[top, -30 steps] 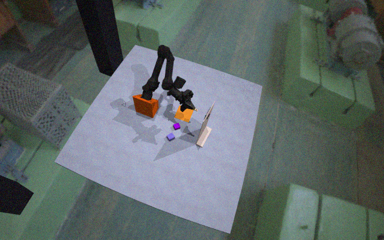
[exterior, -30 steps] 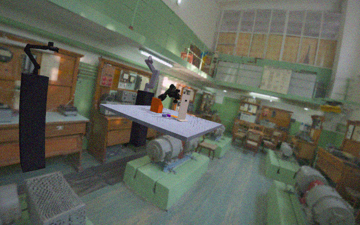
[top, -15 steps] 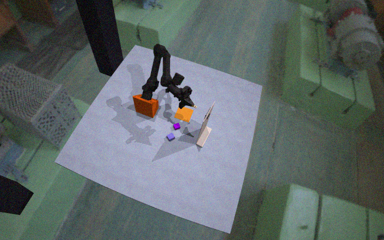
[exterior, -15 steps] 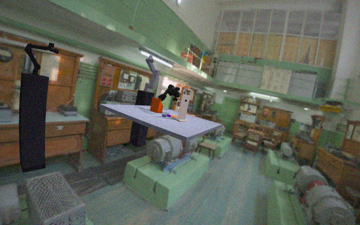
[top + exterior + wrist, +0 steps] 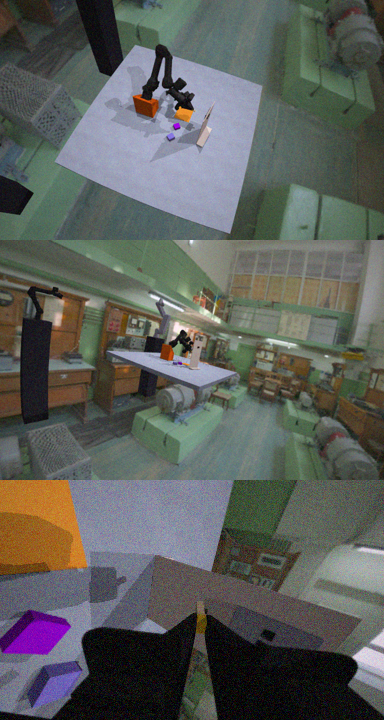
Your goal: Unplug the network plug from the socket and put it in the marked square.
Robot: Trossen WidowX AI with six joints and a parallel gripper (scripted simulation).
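Now: gripper tip 80 mm past the orange square, 60 mm to the right of it and 190 mm above it. Round my gripper tip: yellow plug (10 mm ahead); beige panel (120 mm ahead, 60 mm to the right, 30 mm below).
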